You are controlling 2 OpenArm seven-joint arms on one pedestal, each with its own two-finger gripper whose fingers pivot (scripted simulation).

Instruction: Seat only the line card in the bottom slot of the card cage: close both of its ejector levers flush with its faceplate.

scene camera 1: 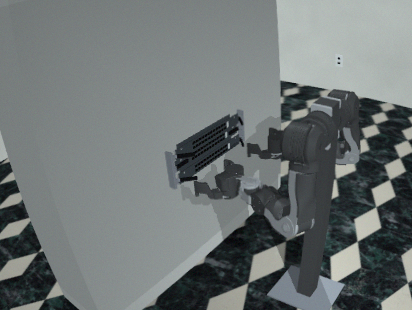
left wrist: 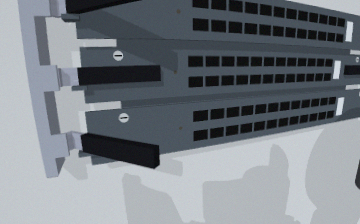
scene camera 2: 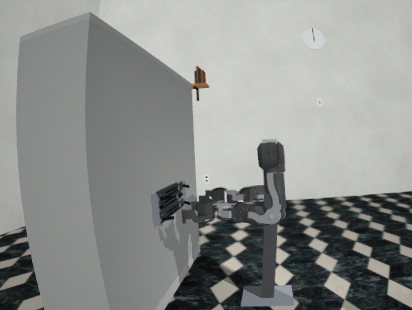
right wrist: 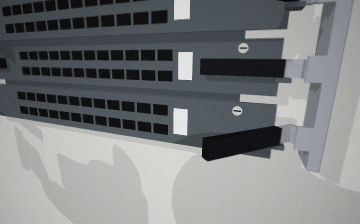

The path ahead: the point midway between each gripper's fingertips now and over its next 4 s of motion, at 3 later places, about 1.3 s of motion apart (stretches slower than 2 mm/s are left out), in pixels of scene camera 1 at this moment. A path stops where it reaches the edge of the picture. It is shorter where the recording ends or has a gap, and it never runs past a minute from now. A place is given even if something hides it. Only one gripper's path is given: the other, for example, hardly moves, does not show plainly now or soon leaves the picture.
The left gripper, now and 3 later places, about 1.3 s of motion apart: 210, 177; 205, 175; 206, 182; 202, 182
